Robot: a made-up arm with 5 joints. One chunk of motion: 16 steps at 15 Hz.
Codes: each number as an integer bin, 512 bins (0 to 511) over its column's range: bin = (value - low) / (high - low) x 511, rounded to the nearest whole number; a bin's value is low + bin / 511 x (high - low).
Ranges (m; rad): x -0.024..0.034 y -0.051..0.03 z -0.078..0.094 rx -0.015..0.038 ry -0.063..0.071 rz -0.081..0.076
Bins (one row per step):
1: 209 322 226 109 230 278
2: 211 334 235 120 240 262
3: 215 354 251 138 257 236
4: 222 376 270 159 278 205
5: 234 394 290 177 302 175
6: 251 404 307 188 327 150
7: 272 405 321 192 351 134
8: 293 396 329 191 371 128
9: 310 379 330 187 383 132
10: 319 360 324 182 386 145
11: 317 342 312 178 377 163
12: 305 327 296 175 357 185
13: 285 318 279 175 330 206
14: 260 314 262 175 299 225
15: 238 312 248 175 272 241
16: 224 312 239 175 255 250
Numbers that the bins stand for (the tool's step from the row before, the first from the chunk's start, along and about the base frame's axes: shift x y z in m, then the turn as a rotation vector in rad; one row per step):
1: -0.00028 0.00004 -0.00193 -0.00369 -0.00269 0.00441
2: -0.00005 0.00194 0.00110 -0.00255 -0.00006 -0.00050
3: 0.00040 0.00511 0.00649 -0.00069 0.00439 -0.00849
4: 0.00120 0.00860 0.01288 0.00149 0.00990 -0.01802
5: 0.00256 0.01145 0.01961 0.00336 0.01619 -0.02723
6: 0.00449 0.01304 0.02533 0.00450 0.02275 -0.03491
7: 0.00687 0.01320 0.03005 0.00491 0.02904 -0.03983
8: 0.00926 0.01177 0.03274 0.00481 0.03429 -0.04167
9: 0.01119 0.00908 0.03308 0.00440 0.03743 -0.04044
10: 0.01221 0.00606 0.03106 0.00388 0.03822 -0.03645
11: 0.01198 0.00321 0.02702 0.00346 0.03586 -0.03092
12: 0.01062 0.00083 0.02163 0.00315 0.03062 -0.02416
13: 0.00835 -0.00059 0.01591 0.00315 0.02354 -0.01771
14: 0.00551 -0.00123 0.01019 0.00315 0.01541 -0.01187
15: 0.00301 -0.00154 0.00548 0.00315 0.00833 -0.00695
16: 0.00142 -0.00154 0.00245 0.00315 0.00387 -0.00419

